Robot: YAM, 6 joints.
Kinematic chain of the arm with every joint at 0, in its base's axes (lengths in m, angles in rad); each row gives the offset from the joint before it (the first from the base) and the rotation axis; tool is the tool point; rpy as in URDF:
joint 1: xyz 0 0 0.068 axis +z
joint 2: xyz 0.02 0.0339 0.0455 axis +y
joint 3: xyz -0.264 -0.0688 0 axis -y
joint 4: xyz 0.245 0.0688 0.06 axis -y
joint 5: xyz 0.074 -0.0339 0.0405 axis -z
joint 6: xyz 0.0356 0 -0.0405 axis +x
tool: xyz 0 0 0 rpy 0 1.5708 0
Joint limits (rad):
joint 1: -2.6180..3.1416
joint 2: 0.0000..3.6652
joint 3: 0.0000..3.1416
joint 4: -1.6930..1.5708
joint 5: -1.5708..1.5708
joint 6: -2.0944..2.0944
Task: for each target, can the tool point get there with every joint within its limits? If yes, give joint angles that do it. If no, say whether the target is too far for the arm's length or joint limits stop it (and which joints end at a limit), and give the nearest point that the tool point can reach.
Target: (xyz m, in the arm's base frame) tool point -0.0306 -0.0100 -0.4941
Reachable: no: joint limits stop it (at a limit: joint 1, joint 2) | nearest point -0.0858 -0.0481 -0.3476 | short by 0.161 m
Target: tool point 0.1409 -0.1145 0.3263
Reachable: yes | joints -0.5034 1.1162 1.1144 -1.2320 1.1373 1.6208
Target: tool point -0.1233 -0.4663 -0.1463
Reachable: yes | joints -1.7584 3.3297 2.5582 -0.9867 1.2828 -0.1445
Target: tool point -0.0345 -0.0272 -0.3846
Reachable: no: joint limits stop it (at a limit: joint 2) | nearest point -0.0566 -0.0446 -0.3343 | short by 0.058 m
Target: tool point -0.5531 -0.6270 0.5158
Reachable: no: too far | nearest point -0.3846 -0.4360 0.3902 | short by 0.284 m
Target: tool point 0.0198 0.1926 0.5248
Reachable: yes | joints 1.3964 1.2972 1.9986 -1.1553 -0.4023 -0.5871
